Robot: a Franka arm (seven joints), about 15 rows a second.
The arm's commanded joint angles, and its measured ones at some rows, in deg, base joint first. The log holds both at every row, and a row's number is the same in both.
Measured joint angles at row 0: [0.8 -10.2 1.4 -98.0 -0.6 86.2 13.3]
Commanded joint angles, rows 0 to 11: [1.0 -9.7 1.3 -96.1 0.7 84.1 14.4]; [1.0 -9.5 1.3 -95.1 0.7 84.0 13.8]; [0.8 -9.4 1.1 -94.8 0.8 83.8 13.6]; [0.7 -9.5 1.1 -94.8 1.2 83.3 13.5]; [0.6 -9.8 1.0 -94.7 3.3 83.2 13.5]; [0.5 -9.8 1.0 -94.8 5.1 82.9 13.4]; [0.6 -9.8 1.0 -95.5 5.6 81.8 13.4]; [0.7 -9.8 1.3 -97.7 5.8 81.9 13.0]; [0.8 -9.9 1.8 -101.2 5.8 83.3 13.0]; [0.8 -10.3 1.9 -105.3 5.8 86.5 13.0]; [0.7 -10.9 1.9 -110.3 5.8 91.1 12.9]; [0.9 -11.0 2.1 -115.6 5.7 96.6 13.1]
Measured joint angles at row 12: [0.8 -9.7 2.0 -105.1 4.6 87.9 13.3]
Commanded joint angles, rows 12 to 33: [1.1 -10.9 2.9 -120.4 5.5 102.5 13.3]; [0.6 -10.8 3.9 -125.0 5.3 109.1 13.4]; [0.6 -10.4 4.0 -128.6 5.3 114.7 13.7]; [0.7 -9.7 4.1 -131.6 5.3 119.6 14.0]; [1.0 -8.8 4.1 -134.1 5.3 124.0 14.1]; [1.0 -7.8 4.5 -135.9 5.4 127.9 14.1]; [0.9 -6.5 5.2 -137.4 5.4 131.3 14.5]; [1.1 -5.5 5.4 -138.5 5.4 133.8 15.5]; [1.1 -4.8 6.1 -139.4 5.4 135.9 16.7]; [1.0 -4.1 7.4 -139.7 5.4 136.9 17.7]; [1.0 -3.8 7.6 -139.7 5.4 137.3 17.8]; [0.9 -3.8 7.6 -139.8 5.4 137.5 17.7]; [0.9 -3.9 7.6 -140.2 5.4 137.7 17.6]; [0.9 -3.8 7.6 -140.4 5.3 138.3 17.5]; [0.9 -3.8 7.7 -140.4 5.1 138.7 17.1]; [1.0 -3.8 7.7 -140.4 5.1 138.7 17.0]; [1.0 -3.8 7.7 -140.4 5.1 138.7 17.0]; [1.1 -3.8 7.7 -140.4 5.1 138.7 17.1]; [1.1 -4.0 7.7 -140.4 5.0 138.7 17.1]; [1.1 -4.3 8.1 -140.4 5.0 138.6 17.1]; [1.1 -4.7 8.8 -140.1 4.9 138.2 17.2]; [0.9 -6.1 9.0 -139.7 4.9 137.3 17.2]
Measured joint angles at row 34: [0.8 -3.4 8.2 -139.7 4.5 137.4 16.8]
